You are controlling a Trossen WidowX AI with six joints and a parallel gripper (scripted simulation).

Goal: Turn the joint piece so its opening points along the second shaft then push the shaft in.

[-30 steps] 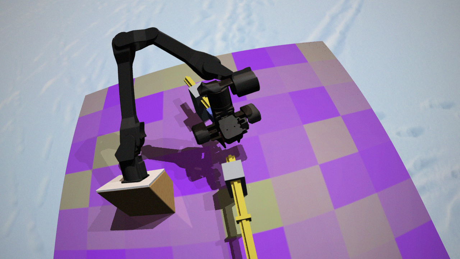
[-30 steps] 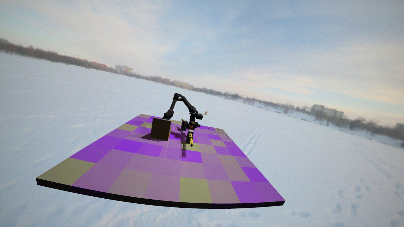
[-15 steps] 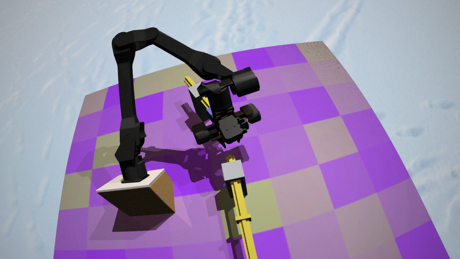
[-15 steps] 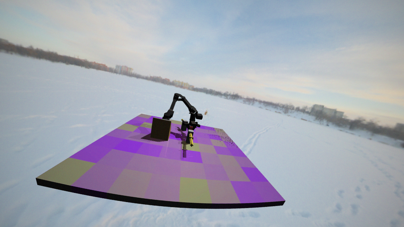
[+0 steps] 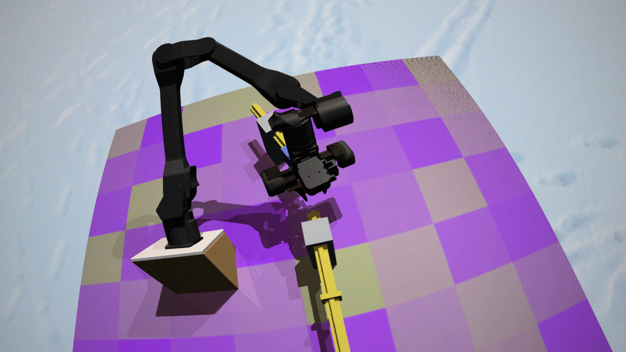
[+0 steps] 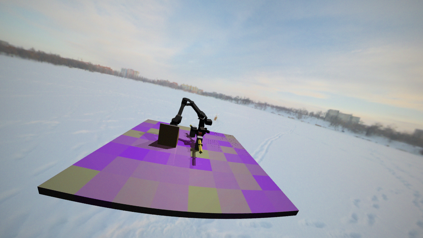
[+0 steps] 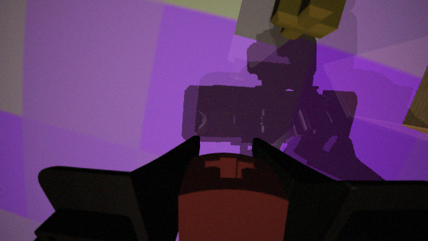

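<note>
Right now my gripper tip is 10 mm past the red square joint piece, 20 mm to the right of it and 40 mm below it.
</note>
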